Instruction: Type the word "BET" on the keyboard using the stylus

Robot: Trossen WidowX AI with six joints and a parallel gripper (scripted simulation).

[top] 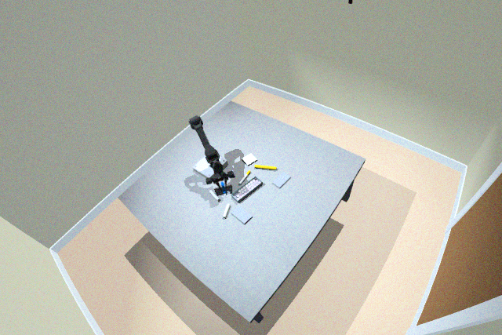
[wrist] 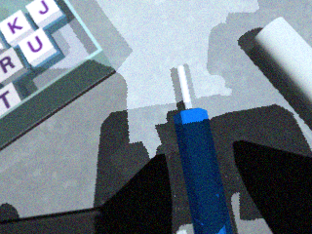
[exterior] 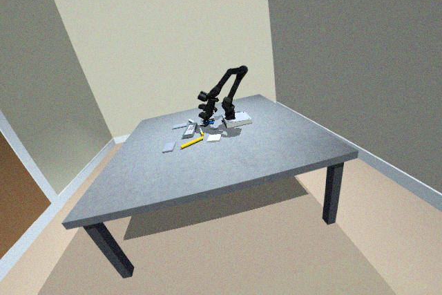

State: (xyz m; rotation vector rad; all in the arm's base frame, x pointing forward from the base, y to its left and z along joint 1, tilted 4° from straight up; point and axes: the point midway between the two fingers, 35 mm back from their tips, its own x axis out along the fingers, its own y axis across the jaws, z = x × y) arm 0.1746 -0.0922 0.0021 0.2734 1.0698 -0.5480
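Right now my gripper tip is 10 mm short of the stylus, 10 mm to the left of it and 10 mm above it. Round my gripper tip: grey stylus tip 40 mm ahead, 20 mm to the right, 10 mm below; then white pad 50 mm behind, 300 mm to the left, 20 mm below; then yellow marker 100 mm ahead, 310 mm to the left, 10 mm below.
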